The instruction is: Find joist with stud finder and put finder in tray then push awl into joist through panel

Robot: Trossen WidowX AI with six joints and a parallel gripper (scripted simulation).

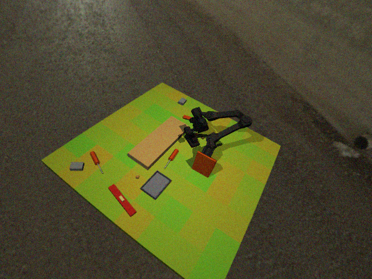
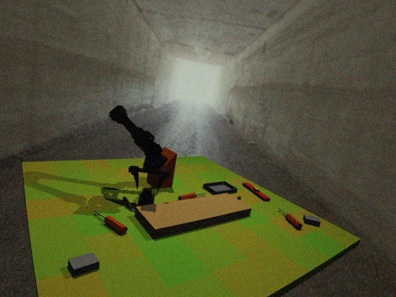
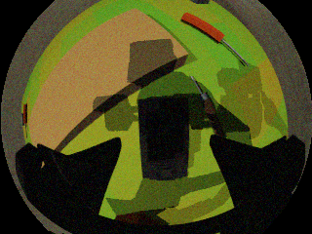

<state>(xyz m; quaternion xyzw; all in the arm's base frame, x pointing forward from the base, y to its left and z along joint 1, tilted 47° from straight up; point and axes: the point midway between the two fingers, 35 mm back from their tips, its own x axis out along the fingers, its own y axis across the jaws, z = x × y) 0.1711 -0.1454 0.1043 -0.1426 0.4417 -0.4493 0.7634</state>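
The stud finder lies 30 mm below my gripper tip, 20 mm behind it and 10 mm to the left of it. Also, from my gripper tip: grey tray 490 mm to the left, 60 mm below; tan cube 510 mm to the left, 140 mm ahead, 60 mm below; awl 80 mm to the right, 60 mm below.
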